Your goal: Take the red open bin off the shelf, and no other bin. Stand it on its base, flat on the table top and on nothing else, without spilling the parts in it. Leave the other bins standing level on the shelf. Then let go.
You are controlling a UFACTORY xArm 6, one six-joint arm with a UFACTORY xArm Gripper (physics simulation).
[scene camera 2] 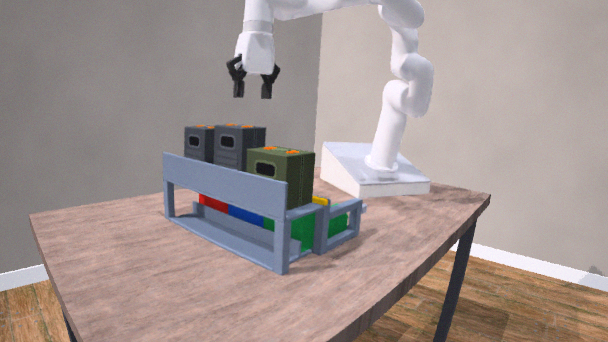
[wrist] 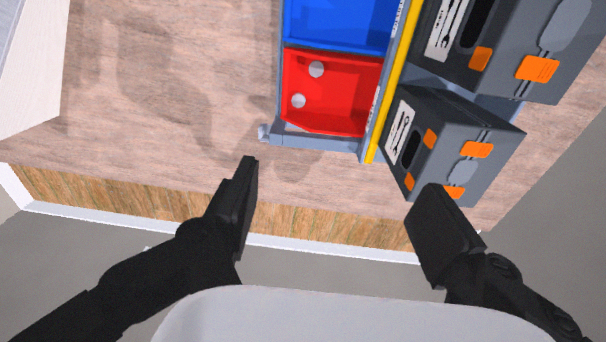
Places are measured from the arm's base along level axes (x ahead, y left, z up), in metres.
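Pixels of known places: gripper, fingertip midpoint: (scene camera 2: 252, 98) (wrist: 337, 191); arm's base at its link origin: (scene camera 2: 381, 164).
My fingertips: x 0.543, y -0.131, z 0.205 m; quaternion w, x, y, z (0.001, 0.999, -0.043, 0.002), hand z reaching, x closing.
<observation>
For each thing: its top centre in the pictures, then the offset to it from my fingertips. Level surfaces: height alone.
- red open bin at its top centre: (wrist: 341, 100) (scene camera 2: 236, 182) dy -0.017, dx +0.028, dz -0.210 m
- blue bin at its top centre: (scene camera 2: 269, 191) dy +0.095, dx +0.030, dz -0.210 m
- table top at its surface level: dz -0.291 m
- green case at its top centre: (scene camera 2: 281, 150) dy +0.204, dx +0.134, dz -0.094 m
- yellow strip at its top centre: (wrist: 416, 6) dy +0.093, dx +0.083, dz -0.179 m
The red open bin (scene camera 2: 213, 203) (wrist: 335, 95) sits at one end of the shelf's lower level, beside the blue bin (scene camera 2: 246, 215) (wrist: 337, 25). Two round grey parts lie in it in the wrist view. In scene camera 2 part of its back shows under the shelf's upper board, the rest hidden. The blue-grey shelf (scene camera 2: 225, 182) (wrist: 315, 141) stands on the table top (scene camera 2: 125, 265) (wrist: 165, 65). My gripper (scene camera 2: 252, 96) (wrist: 337, 191) is open and empty, high above the shelf; in the wrist view the red bin shows beyond the fingertips.
Two dark grey cases (scene camera 2: 199, 142) (scene camera 2: 240, 142) and a green case (scene camera 2: 282, 175) stand on the upper level, taller than its board. A yellow strip (wrist: 392, 82) runs between cases and bins. Green bin parts (scene camera 2: 303, 231) show at the other end. The robot's white base (scene camera 2: 390, 187) stands behind.
</observation>
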